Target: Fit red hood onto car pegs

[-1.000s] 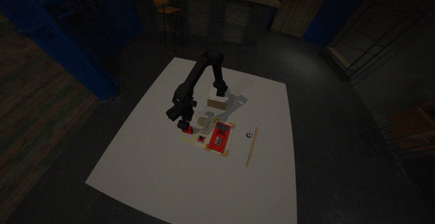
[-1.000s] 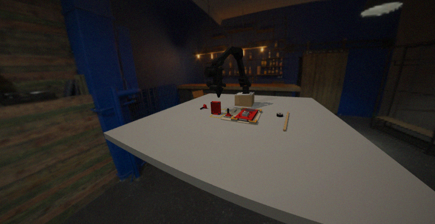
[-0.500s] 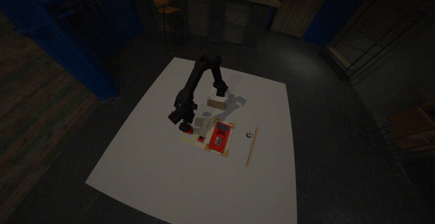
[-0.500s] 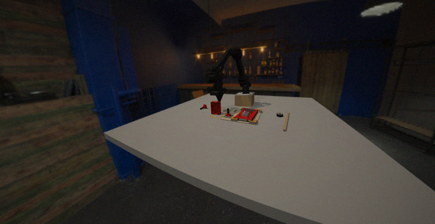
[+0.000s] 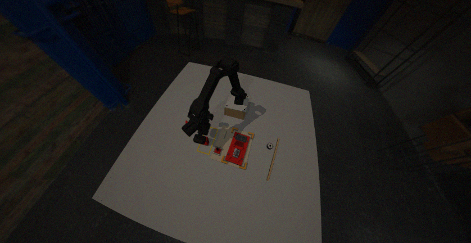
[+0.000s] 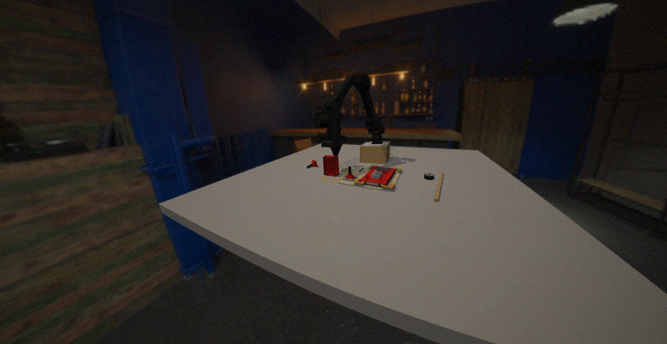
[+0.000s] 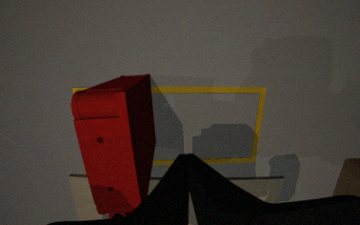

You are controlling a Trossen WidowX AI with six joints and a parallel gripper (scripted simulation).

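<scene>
My gripper tip is now 30 mm short of the red hood, 30 mm above it and 10 mm to the left of it. Also, from my gripper tip: thin wooden stick 460 mm to the left, 70 mm below, 60 mm ahead; small wheel 430 mm to the left, 70 mm below, 20 mm behind.
</scene>
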